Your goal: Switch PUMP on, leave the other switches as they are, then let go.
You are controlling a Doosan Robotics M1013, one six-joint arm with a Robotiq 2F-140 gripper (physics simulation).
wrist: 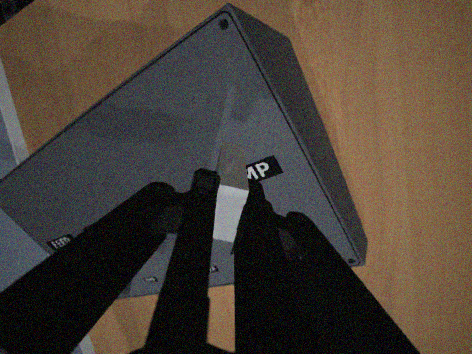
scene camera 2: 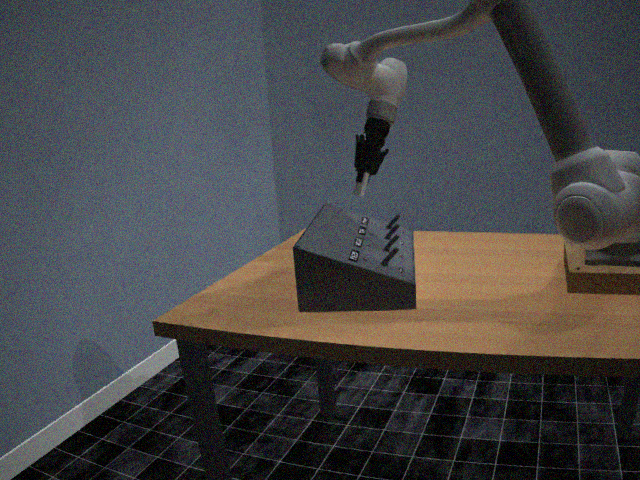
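Where they show: gripper, fingertip midpoint: (wrist: 227,163) (scene camera 2: 358,195); arm's base, link origin: (scene camera 2: 616,256).
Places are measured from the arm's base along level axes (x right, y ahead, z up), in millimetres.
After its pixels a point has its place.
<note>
The dark wedge-shaped switch box (scene camera 2: 330,232) @[x -182, y 729, z 81 mm] (wrist: 150,115) @[x -14, y 800, z 87 mm] stands on the table. In the scene view, several black levers (scene camera 2: 391,242) @[x -152, y 580, z 53 mm] stand in a row on its sloping face, all leaning much the same way; the labels beside them are too small to read. In the wrist view, the PUMP label (wrist: 265,169) @[x 84, y 737, z 56 mm] is partly covered by the fingers and a FEED label (wrist: 61,242) @[x -285, y 625, z 56 mm] shows at the left. The PUMP lever is hidden or cannot be made out there. My gripper (scene camera 2: 359,193) @[x 85, y 758, z 127 mm] (wrist: 227,163) @[x 85, y 758, z 127 mm] is shut and empty, its pale fingertips above the box's upper part, apart from the levers.
The wooden table (scene camera 2: 480,320) @[x -345, y 319, z -54 mm] (wrist: 420,150) @[x 221, y 728, z -54 mm] carries the box near its left end. The robot's base (scene camera 2: 594,281) @[x -145, y 66, z -23 mm] stands on the right of the table. A blue-grey wall (scene camera 2: 129,155) rises behind and to the left.
</note>
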